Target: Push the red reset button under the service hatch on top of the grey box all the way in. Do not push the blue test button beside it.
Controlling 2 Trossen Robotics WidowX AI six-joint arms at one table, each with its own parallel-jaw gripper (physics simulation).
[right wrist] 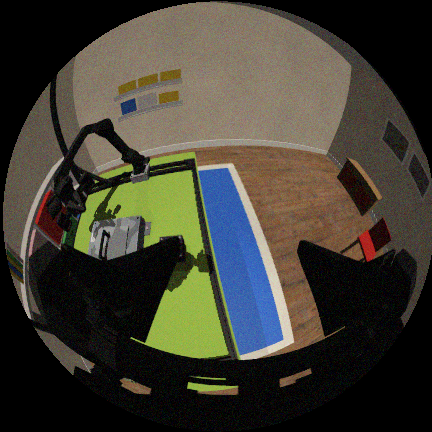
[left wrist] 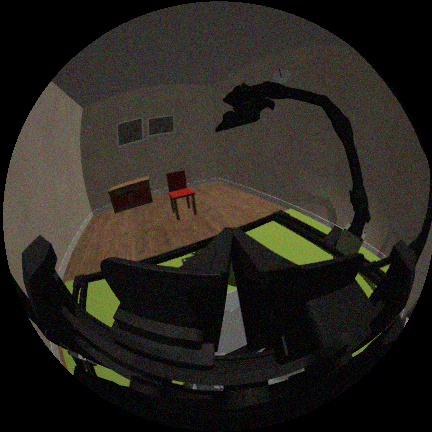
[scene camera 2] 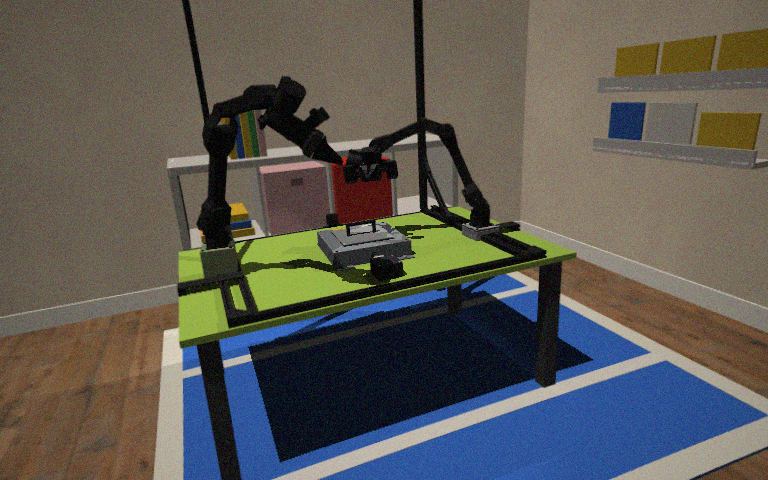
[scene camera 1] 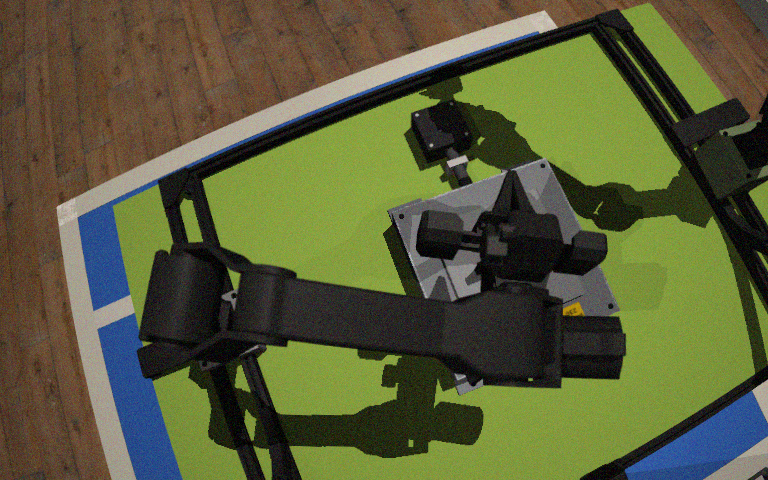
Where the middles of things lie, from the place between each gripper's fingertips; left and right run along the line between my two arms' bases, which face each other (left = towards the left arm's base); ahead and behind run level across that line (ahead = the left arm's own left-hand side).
Labels:
Right now the service hatch (scene camera 1: 464,270) is 5 cm behind my left hand, 2 cm to the right of it and 18 cm below it.
I see my right gripper 40 cm past the service hatch, 13 cm to the right of it and 30 cm above it.

